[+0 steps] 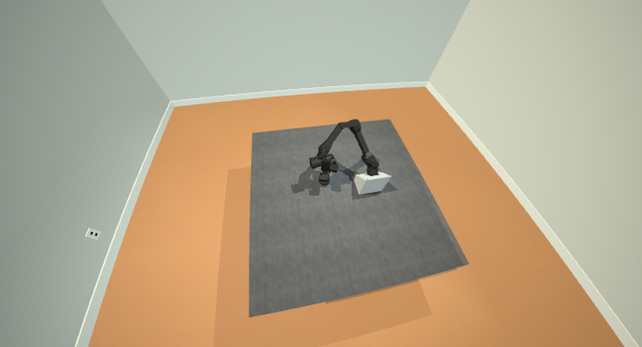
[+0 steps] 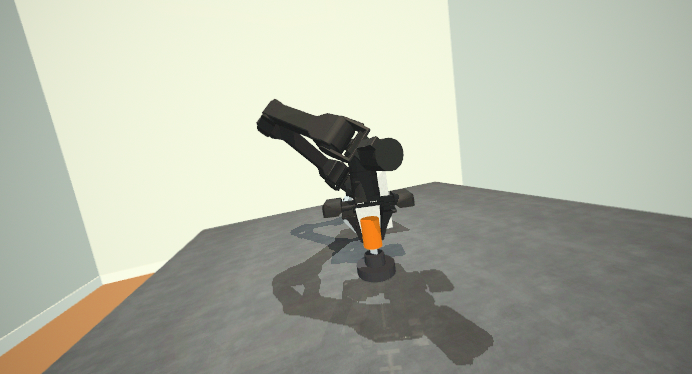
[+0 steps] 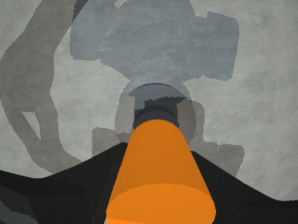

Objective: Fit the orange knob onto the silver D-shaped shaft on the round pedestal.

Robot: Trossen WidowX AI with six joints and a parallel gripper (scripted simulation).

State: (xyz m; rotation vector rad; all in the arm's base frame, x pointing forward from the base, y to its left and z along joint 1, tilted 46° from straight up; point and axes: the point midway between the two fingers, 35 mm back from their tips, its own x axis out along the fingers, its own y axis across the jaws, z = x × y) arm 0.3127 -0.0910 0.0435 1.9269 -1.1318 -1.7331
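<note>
Now: the orange knob 30 mm above my gripper tip. From my gripper tip the other things lie so: round pedestal (40 mm below).
</note>
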